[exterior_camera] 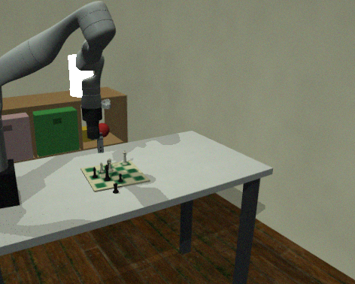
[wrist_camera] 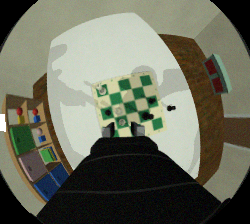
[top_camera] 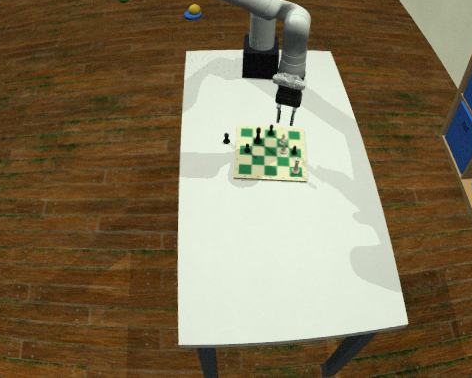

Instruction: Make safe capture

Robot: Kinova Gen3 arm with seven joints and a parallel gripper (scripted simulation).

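Right now the green-and-cream chessboard is 4 cm ahead of my hand, 4 cm to the right of it and 11 cm below it. The rest, counted from my hand: tall white piece (12 cm ahead, 3 cm to the left, 8 cm below); then tall black piece (1 cm behind, 8 cm to the right, 8 cm below).
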